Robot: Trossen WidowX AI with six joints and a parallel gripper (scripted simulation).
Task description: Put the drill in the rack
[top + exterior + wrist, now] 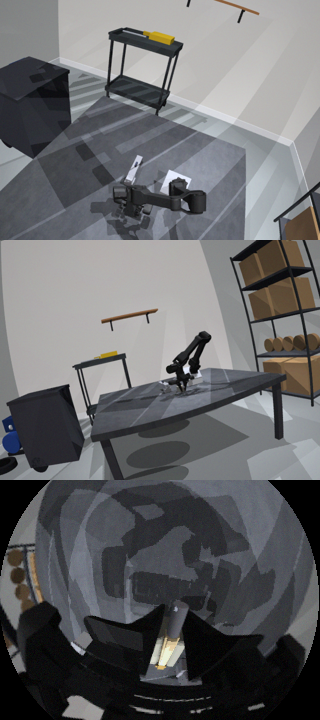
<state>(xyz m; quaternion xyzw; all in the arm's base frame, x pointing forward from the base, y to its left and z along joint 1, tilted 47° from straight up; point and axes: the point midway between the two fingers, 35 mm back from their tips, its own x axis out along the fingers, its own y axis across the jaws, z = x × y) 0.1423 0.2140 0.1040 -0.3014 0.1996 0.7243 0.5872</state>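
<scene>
Now: gripper tip 1 cm short of the drill, 4 cm to the left of it and 3 cm below it. Round my gripper tip: pale fixture block (12 cm ahead, 20 cm to the right, 4 cm above); blue key (12 cm ahead, 23 cm to the right, 4 cm above).
</scene>
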